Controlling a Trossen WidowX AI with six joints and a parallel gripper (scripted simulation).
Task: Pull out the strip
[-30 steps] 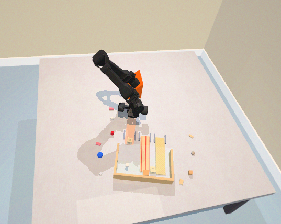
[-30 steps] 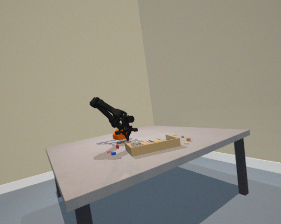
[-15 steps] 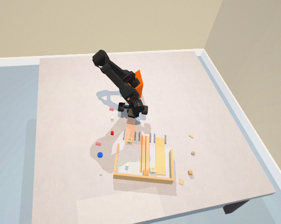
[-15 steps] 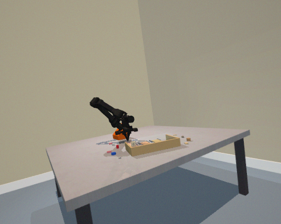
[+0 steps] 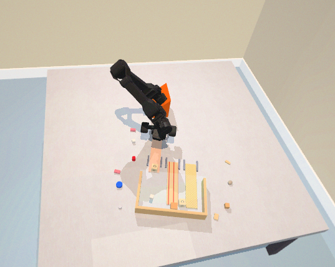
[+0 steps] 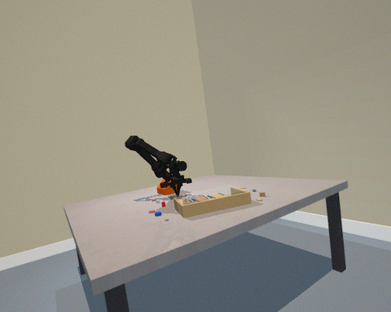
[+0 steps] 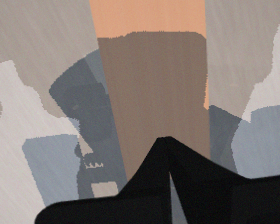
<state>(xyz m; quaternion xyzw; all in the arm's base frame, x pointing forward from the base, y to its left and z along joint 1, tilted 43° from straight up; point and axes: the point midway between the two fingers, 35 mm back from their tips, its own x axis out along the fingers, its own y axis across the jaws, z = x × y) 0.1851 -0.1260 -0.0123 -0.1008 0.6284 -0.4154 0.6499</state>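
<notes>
The peach strip is 80 mm ahead of my gripper tip and 40 mm to the right of it. The rest, counted from my gripper tip: red cylinder (90 mm ahead, 160 mm to the right, 10 mm above); blue disc (210 mm ahead, 270 mm to the right).
</notes>
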